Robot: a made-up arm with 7 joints. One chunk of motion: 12 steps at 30 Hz.
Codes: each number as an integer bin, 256 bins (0 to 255) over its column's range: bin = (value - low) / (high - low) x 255, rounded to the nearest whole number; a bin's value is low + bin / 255 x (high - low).
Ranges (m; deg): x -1..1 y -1..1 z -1..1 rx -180..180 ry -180..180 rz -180..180
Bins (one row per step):
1: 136 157 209 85 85 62
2: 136 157 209 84 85 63
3: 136 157 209 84 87 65
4: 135 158 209 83 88 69
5: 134 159 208 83 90 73
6: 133 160 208 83 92 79
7: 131 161 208 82 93 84
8: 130 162 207 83 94 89
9: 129 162 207 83 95 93
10: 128 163 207 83 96 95
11: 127 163 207 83 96 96
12: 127 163 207 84 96 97
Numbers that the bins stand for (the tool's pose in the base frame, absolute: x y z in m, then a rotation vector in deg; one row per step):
1: 0.0667 0.2314 0.6392 -60.00 -60.00 -92.47
2: 0.0667 0.2314 0.6392 -61.41 -60.00 -91.06
3: 0.0667 0.2314 0.6392 -61.41 -57.18 -88.24
4: 0.0588 0.2392 0.6392 -62.82 -55.76 -82.59
5: 0.0510 0.2471 0.6314 -62.82 -52.94 -76.94
6: 0.0431 0.2549 0.6314 -62.82 -50.12 -68.47
7: 0.0275 0.2627 0.6314 -64.24 -48.71 -61.41
8: 0.0196 0.2706 0.6235 -62.82 -47.29 -54.35
9: 0.0118 0.2706 0.6235 -62.82 -45.88 -48.71
10: 0.0039 0.2784 0.6235 -62.82 -44.47 -45.88
11: -0.0039 0.2784 0.6235 -62.82 -44.47 -44.47
12: -0.0039 0.2784 0.6235 -61.41 -44.47 -43.06

